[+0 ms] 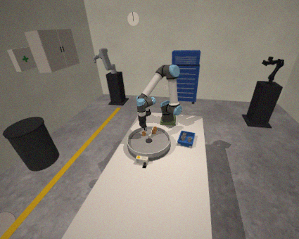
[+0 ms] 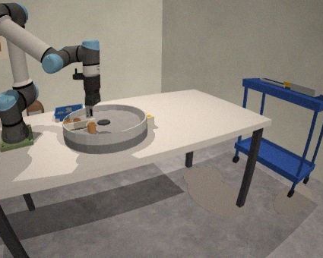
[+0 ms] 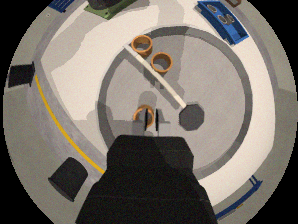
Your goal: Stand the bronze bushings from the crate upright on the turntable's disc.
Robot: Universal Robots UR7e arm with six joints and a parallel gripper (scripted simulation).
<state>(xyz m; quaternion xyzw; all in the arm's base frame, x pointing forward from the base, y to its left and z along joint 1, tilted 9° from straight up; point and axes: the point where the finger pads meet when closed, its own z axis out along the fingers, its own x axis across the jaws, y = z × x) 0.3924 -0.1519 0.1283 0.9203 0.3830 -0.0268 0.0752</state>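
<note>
Right now the grey turntable is 8 cm below my hand, 8 cm ahead of it and 5 cm to the left of it. Round my hand: blue crate: 41 cm to the left, 11 cm below, 5 cm behind.
</note>
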